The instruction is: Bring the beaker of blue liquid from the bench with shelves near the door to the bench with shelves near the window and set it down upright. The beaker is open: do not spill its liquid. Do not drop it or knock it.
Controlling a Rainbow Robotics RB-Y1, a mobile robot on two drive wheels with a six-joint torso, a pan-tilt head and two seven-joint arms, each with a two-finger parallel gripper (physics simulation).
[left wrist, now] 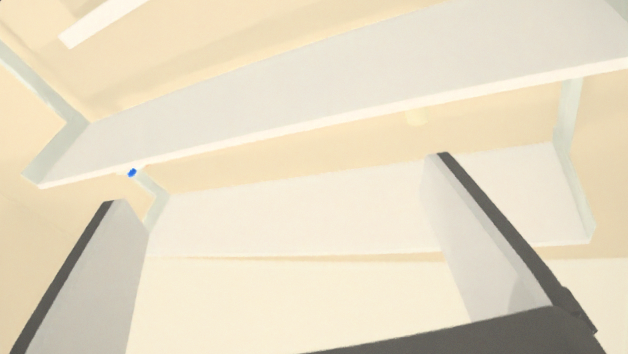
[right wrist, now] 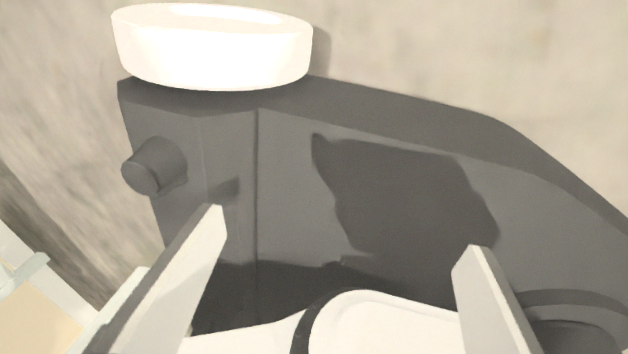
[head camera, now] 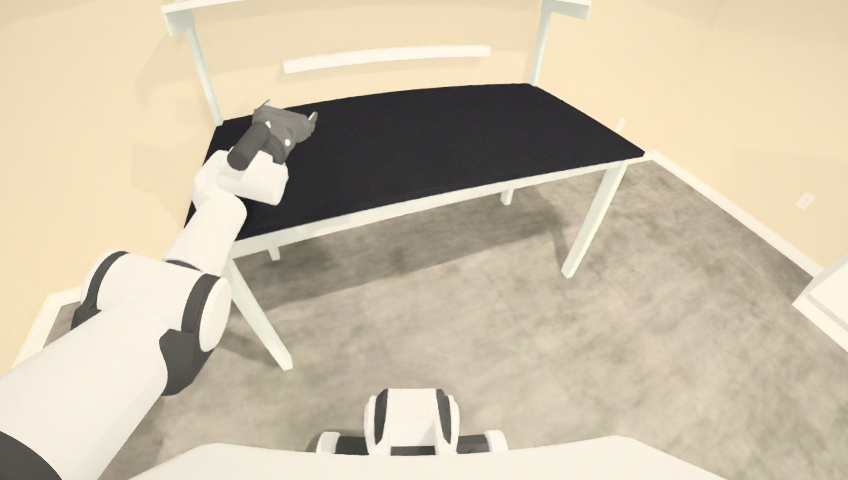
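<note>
The beaker of blue liquid does not show in these views; my left arm covers the left part of the bench in the head view. The bench [head camera: 428,136] has a black top and pale legs. My left gripper [head camera: 291,109] [left wrist: 279,196] is open and empty over the back left part of the black top, its fingers wide apart and pointing toward the shelf side. My right gripper [right wrist: 340,240] is open and empty, with my dark mobile base [right wrist: 295,165] behind its fingers in the right wrist view.
In the left wrist view, a long shelf [left wrist: 300,85] crosses above the fingers and another shelf [left wrist: 300,220] lies beyond. A small blue thing [left wrist: 132,172] shows at the near shelf's edge. Uprights [head camera: 204,77] [head camera: 540,47] stand at the bench's back. A white cabinet [head camera: 830,300] is at the far right.
</note>
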